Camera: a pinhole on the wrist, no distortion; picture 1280 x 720 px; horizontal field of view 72.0 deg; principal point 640.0 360.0 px. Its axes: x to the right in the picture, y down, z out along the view. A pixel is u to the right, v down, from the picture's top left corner.
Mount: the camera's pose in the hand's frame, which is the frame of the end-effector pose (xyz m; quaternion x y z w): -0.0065 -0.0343 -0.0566 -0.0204 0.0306 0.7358 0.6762
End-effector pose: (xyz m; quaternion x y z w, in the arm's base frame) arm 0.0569 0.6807 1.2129 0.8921 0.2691 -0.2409 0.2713
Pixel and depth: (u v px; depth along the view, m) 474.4 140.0 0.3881
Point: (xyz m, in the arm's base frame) -0.0066 0.5608 0.8839
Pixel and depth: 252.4 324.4 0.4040
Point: -0.1333 0.5984 0.8678
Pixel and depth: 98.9 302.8 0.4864
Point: -0.2085 0.6321 0.7458
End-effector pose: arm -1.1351 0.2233 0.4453 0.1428 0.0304 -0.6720 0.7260
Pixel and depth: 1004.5 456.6 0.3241
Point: -1.0602 0.2140 0.7236
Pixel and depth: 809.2 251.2 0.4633
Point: -1.0982 0.0830 0.8304
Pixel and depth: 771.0 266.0 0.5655
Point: -1.1101 0.0533 0.9277
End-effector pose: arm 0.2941 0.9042 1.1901 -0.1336 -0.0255 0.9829 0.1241
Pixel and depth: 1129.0 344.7 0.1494
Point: 0.2654 0.8431 1.2708
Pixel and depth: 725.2 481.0 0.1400
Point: 0.2984 0.9084 1.2769
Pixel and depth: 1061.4 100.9 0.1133
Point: 0.2510 0.8796 1.2316
